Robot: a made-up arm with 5 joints.
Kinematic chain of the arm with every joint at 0, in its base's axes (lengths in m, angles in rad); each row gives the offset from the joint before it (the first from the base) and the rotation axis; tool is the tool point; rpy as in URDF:
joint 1: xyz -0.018 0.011 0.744 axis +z
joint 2: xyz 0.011 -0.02 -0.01 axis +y
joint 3: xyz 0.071 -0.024 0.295 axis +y
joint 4: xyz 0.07 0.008 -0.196 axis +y
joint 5: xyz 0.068 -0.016 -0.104 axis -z
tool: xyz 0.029 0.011 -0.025 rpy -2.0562 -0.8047 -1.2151
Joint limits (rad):
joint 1: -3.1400..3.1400
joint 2: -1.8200..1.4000
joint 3: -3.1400..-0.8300
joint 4: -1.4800..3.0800
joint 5: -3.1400..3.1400
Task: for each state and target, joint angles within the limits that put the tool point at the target. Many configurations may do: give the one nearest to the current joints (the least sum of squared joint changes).
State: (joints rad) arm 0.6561 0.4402 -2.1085 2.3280 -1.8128
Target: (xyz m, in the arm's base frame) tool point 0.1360 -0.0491 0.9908
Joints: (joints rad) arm -0.2032 -0.1237 -1.4396 2.5306 -1.8835
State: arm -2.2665 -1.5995 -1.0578 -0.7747 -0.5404
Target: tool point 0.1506 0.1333 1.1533
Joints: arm -2.6297 -1.5514 -0.8300 -0.2540 -0.7603
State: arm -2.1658 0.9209 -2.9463 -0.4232 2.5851
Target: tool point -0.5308 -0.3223 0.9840
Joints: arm -2.4379 1.0301 -2.6564 -0.1705 2.5284
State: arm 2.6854 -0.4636 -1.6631 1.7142 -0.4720
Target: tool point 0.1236 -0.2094 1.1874
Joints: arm 2.0340 -1.2482 -2.1362 1.5435 -0.5128
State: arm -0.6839 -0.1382 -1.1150 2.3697 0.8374
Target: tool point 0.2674 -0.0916 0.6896
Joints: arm -0.1329 0.6103 -1.1904 1.9553 0.7556
